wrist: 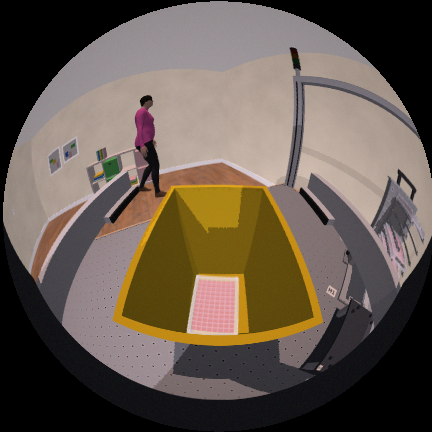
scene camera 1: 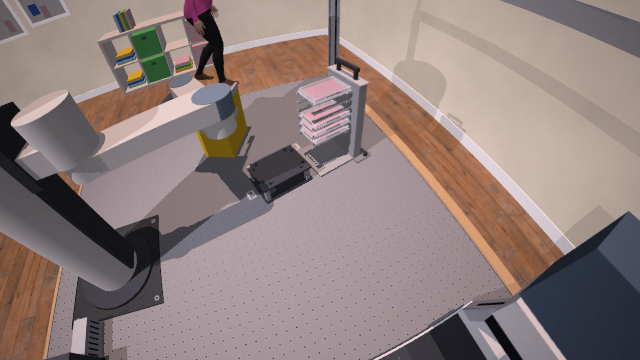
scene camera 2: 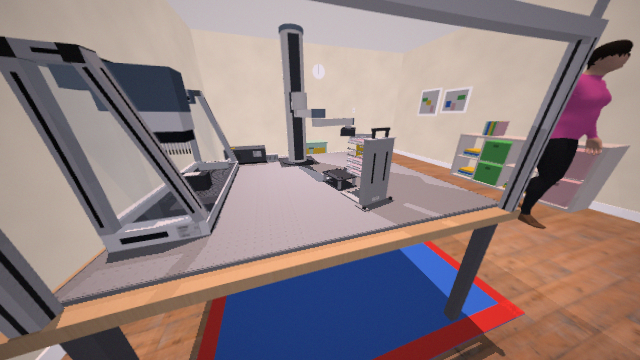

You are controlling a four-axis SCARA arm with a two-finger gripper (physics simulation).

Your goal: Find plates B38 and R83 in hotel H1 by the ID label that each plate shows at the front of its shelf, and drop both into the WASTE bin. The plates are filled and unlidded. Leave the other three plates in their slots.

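Frame: origin at the arm's base, x left, y back, z up, level; millimetres.
Where they show: gripper, fingertip midpoint: [wrist: 218,175]; arm's base, link origin: [scene camera 1: 120,269] [scene camera 2: 297,162].
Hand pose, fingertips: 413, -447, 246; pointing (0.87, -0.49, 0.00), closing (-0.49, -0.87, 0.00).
Observation:
Things, the pixels of their top centre, and the offset from my fingertips, as dx, dy, dz. "pt": a spot on its surface instead.
- yellow WASTE bin, top centre: [wrist: 217,230] [scene camera 1: 213,98] -21, +12, -34
- pink plate, top centre: [scene camera 1: 324,87] [scene camera 2: 365,139] -244, -295, +32
- large framed instrument, surface spot: [scene camera 2: 145,90] pt -944, -331, +196
My gripper [wrist: 218,175] [scene camera 2: 348,132] is open, with its two fingers wide apart above the yellow WASTE bin [scene camera 1: 220,148] [wrist: 220,340]. Nothing is between the fingers. A pink-filled, unlidded plate [wrist: 215,305] lies flat on the bin's floor; its ID label cannot be read. Hotel H1 [scene camera 1: 358,117] [scene camera 2: 377,170] stands to the bin's right in the scene camera 1 view. It holds a pink plate [scene camera 1: 325,91] at the top and, below a gap, several more pink plates [scene camera 1: 325,115] stacked in slots. Their ID labels cannot be read. The arm hides the bin's opening in the scene camera 1 view.
A low black stand [scene camera 1: 279,164] [scene camera 2: 340,174] [wrist: 345,327] sits between the bin and the hotel, beside the hotel's base. A large framed instrument [scene camera 2: 145,90] stands at the table's other end. A person [scene camera 1: 207,35] [wrist: 146,135] is beyond the table, near a bookshelf.

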